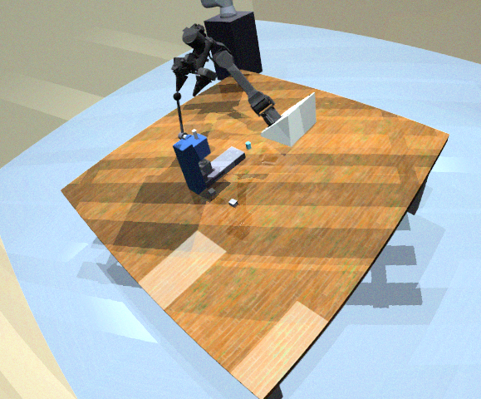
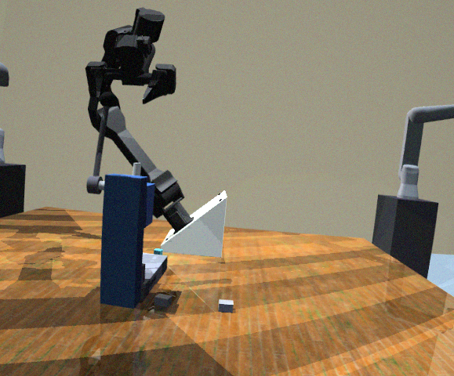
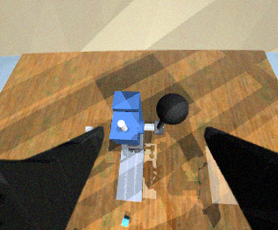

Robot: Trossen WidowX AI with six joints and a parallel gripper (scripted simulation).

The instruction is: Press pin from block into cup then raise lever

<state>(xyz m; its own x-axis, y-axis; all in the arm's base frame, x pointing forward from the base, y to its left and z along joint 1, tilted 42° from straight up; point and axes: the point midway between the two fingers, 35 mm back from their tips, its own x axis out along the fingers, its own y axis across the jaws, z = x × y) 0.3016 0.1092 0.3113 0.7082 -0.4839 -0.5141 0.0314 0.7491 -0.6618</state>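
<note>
My gripper tip is now 40 mm short of the lever, 10 mm to the left of it and 80 mm above it. From my gripper tip the other things lie so: teal cube: 180 mm behind, 80 mm to the left, 340 mm below; punch: 50 mm ahead, 50 mm to the left, 200 mm below.
</note>
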